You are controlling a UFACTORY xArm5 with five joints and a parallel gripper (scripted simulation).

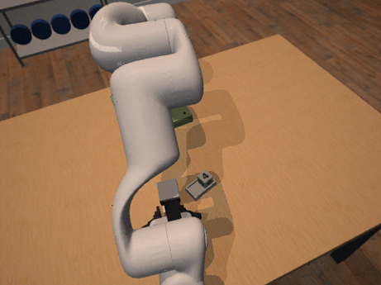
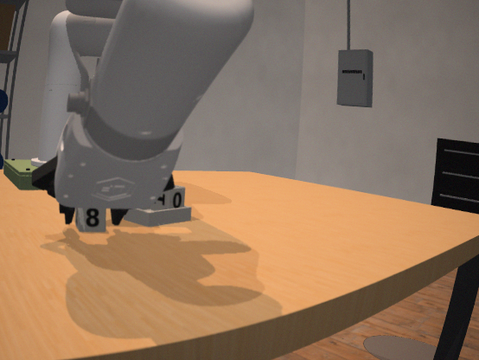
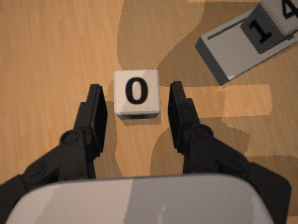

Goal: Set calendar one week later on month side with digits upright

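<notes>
Right now my hand is 20 mm past the digit cube and 10 mm above it. Also, from my hand: tray (110 mm to the left, 40 mm behind, 20 mm below).
</notes>
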